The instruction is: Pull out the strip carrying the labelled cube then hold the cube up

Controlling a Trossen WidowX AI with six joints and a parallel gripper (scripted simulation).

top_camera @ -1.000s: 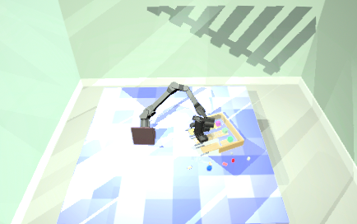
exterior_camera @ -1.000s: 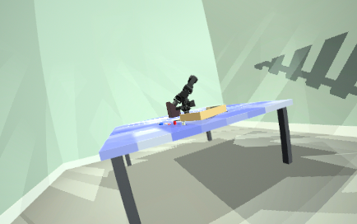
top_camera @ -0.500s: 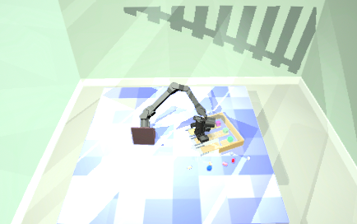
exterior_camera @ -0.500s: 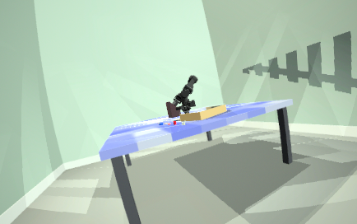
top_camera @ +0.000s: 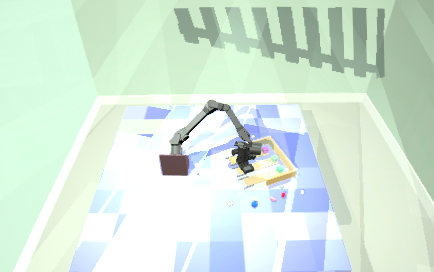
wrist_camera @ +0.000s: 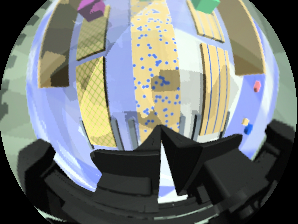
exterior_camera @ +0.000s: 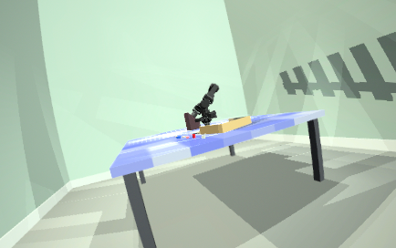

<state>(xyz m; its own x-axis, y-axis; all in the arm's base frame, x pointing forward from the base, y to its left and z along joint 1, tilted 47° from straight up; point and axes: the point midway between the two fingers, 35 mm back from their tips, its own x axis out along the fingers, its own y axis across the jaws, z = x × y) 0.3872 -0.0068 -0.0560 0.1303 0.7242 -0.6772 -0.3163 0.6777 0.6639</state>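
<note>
Now: the labelled cube 200 mm ahead of my gripper tip, 70 mm to the left of it and 20 mm above it. Also, from my gripper tip: magenta cube 160 mm ahead, 150 mm to the left, 20 mm above; green cube 220 mm ahead, 20 mm to the right, 20 mm above.
</note>
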